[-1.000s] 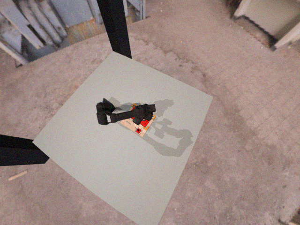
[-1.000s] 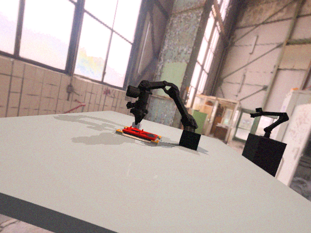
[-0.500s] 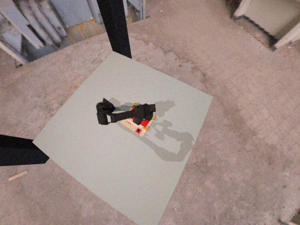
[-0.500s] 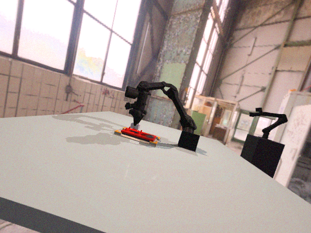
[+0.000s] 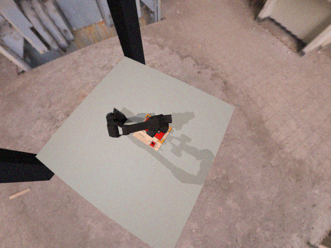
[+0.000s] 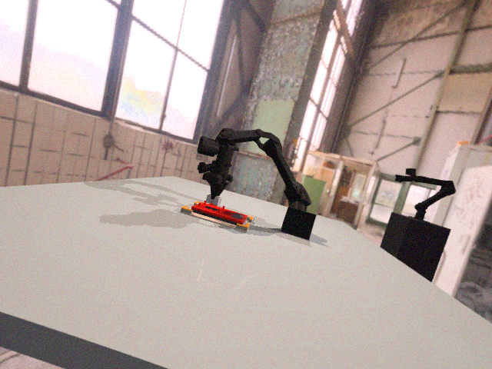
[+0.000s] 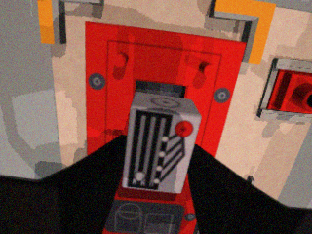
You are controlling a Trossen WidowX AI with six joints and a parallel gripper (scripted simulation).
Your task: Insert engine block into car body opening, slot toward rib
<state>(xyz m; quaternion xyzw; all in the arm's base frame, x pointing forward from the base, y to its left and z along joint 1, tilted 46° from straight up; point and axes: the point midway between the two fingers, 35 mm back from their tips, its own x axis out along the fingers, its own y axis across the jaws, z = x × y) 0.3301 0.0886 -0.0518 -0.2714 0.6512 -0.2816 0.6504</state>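
The engine block is 1 cm below my gripper tip.
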